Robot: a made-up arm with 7 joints. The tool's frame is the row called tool. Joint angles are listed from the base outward. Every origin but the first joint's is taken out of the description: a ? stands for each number. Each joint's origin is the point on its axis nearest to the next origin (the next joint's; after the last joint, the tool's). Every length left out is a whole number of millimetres.
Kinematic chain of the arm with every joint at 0, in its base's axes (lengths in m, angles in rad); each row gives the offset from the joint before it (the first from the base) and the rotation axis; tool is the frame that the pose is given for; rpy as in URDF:
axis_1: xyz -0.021 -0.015 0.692 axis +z
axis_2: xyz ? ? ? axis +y
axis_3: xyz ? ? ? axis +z
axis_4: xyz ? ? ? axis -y
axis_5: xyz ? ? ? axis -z
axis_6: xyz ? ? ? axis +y
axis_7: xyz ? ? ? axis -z
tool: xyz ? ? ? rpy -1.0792 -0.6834 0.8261
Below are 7 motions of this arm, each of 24 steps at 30 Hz.
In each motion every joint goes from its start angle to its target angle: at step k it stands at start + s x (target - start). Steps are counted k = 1, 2, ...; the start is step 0. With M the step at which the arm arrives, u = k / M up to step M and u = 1 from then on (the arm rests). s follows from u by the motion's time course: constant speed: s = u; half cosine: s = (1 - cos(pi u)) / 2; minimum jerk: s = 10 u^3 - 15 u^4 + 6 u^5.
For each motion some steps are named. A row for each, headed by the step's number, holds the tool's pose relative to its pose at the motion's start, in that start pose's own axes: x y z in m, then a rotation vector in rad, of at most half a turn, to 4 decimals.
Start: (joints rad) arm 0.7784 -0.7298 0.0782 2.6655 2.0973 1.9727 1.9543
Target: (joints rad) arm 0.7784 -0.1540 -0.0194 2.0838 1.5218 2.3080 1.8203
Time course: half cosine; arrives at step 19
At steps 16, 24:
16: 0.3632 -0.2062 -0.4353 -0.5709 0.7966 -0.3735
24: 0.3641 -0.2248 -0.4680 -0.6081 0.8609 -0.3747

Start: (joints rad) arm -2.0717 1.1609 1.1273 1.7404 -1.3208 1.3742 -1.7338
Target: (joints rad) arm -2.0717 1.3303 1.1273 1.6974 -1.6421 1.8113 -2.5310
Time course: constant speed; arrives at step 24
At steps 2, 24:
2: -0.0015 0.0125 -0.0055 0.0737 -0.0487 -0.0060
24: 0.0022 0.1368 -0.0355 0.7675 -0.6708 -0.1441

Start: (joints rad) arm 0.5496 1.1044 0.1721 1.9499 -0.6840 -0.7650 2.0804
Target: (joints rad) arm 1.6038 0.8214 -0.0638 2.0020 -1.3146 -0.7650 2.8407
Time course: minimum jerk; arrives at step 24
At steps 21, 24:
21: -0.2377 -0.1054 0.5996 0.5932 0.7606 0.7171
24: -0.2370 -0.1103 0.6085 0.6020 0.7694 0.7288

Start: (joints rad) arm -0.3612 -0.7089 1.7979 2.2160 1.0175 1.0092 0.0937
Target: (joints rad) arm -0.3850 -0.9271 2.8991 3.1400 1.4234 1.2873 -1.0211
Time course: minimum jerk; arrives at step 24
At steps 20, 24:
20: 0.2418 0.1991 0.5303 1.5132 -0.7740 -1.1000
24: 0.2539 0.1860 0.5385 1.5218 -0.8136 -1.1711

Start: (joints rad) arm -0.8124 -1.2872 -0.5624 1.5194 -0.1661 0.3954 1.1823
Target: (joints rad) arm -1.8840 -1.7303 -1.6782 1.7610 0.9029 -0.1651 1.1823
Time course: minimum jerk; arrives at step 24
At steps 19, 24:
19: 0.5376 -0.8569 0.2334 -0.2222 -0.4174 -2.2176
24: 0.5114 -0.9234 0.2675 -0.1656 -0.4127 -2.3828

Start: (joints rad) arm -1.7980 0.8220 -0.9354 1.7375 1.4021 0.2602 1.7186
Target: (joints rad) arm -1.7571 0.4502 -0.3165 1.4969 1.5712 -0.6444 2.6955
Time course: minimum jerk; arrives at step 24
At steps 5, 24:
5: -0.0066 -0.0105 -0.0001 -0.0408 0.0792 -0.0431
24: -0.0559 -0.2288 0.0510 -0.6415 1.1131 -0.5800

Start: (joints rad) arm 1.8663 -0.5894 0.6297 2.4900 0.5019 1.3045 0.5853
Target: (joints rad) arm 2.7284 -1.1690 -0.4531 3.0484 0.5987 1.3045 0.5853
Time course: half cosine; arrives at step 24
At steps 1, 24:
1: 0.0032 -0.0014 0.0016 0.0000 -0.0046 -0.0035
24: 0.2884 -0.7451 0.3775 -0.3822 -0.8434 -1.0118

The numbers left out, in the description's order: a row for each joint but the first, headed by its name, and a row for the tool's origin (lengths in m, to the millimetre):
axis_2: -0.013 -0.003 0.000
axis_3: -0.018 0.000 0.241
axis_4: 0.113 -0.002 0.000
axis_5: 0.080 0.000 -0.347
axis_6: -0.019 -0.015 0.000
axis_7: 0.121 0.000 -0.147
tool: 0.019 -0.021 0.000

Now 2 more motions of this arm.
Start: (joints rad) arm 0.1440 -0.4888 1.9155 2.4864 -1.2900 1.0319 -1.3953
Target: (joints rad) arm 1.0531 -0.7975 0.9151 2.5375 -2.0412 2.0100 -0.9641
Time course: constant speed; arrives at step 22
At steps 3, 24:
3: -0.0130 -0.0208 0.0483 0.1153 0.1503 0.0080
24: 0.0556 -0.1240 0.6532 0.4056 1.7046 -0.1777

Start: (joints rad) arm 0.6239 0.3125 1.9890 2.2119 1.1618 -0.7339 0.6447
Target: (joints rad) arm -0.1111 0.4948 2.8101 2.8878 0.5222 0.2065 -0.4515
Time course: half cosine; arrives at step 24
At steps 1, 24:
1: 0.0002 0.0018 0.0012 0.0060 0.0009 0.0015
24: 0.3142 0.2639 0.3746 1.5714 -0.5227 -0.2109

